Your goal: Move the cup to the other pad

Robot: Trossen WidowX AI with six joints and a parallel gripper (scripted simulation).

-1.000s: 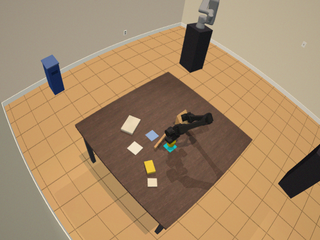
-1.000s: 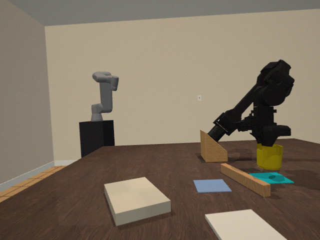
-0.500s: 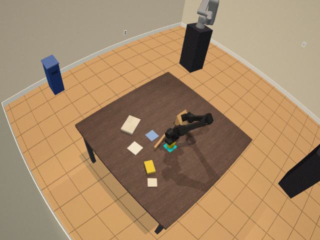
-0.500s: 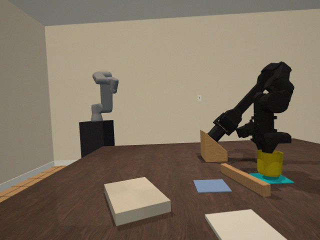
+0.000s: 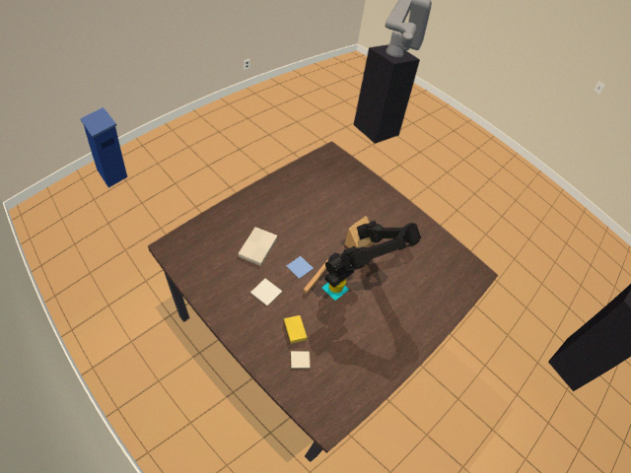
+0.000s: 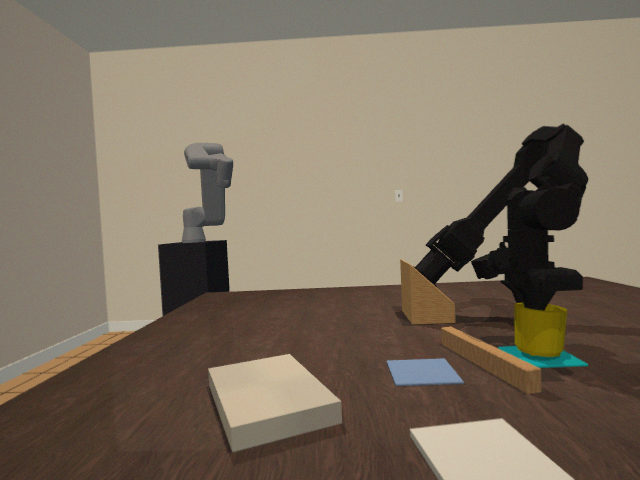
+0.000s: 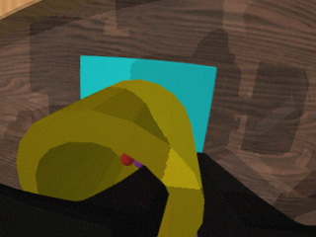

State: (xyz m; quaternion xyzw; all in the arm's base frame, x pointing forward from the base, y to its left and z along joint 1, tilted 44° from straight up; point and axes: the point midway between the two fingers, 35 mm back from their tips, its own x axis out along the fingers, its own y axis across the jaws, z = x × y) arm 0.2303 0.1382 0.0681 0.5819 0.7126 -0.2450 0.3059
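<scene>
Now: the yellow cup 20 mm ahead of my gripper tip. Round my gripper tip: light blue pad (180 mm to the right, 100 mm ahead, 50 mm below); then cyan pad (50 mm below, 30 mm ahead); then wooden bar (90 mm to the right, 70 mm ahead, 30 mm below).
</scene>
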